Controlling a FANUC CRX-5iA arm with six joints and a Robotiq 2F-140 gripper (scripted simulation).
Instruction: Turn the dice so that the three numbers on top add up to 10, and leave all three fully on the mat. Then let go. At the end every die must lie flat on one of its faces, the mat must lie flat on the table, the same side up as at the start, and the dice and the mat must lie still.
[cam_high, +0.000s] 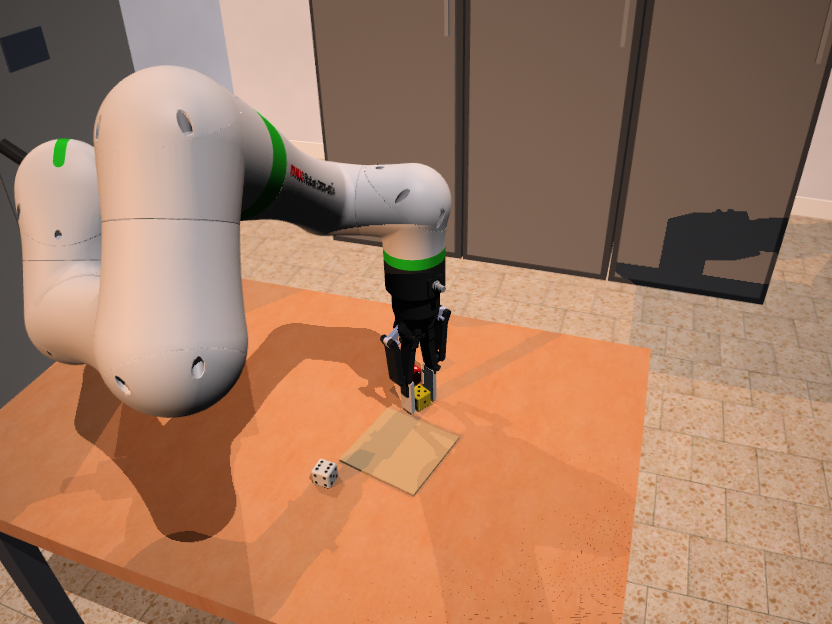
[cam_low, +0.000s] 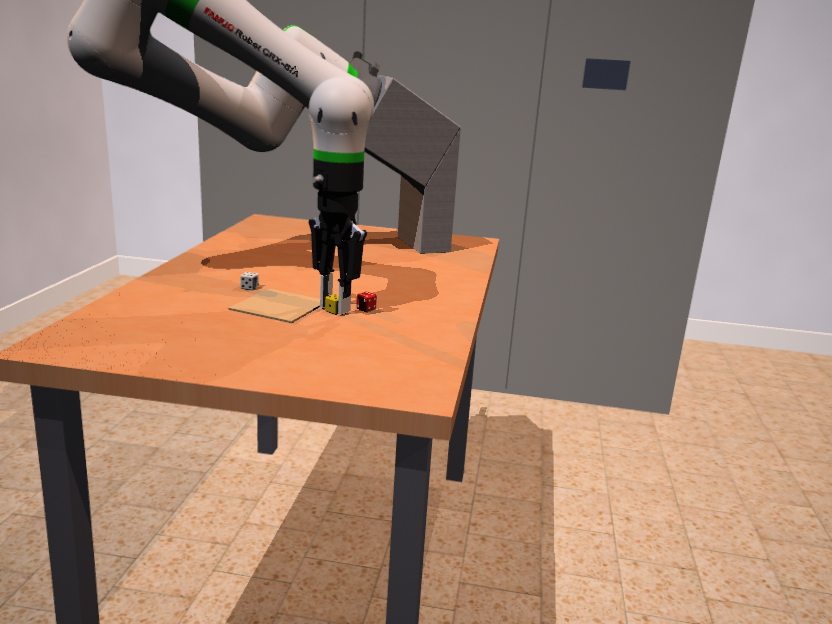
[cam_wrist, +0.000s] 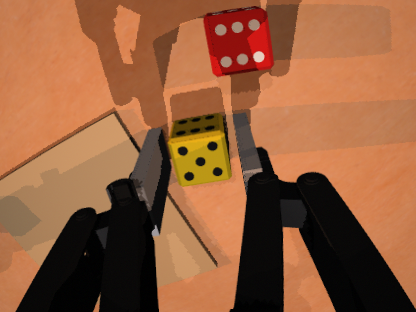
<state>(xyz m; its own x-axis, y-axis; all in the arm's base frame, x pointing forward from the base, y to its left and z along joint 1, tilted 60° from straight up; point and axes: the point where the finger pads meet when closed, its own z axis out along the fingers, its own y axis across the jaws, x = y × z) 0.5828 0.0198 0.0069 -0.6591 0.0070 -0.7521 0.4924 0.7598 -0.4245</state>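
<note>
My gripper is now 2 cm above the yellow die. From my hand the other things lie so: white die 11 cm behind, 19 cm to the right, 2 cm below; then tan mat 1 cm behind, 11 cm to the right, 3 cm below; then red die 3 cm behind, 6 cm to the left, 2 cm below.
</note>
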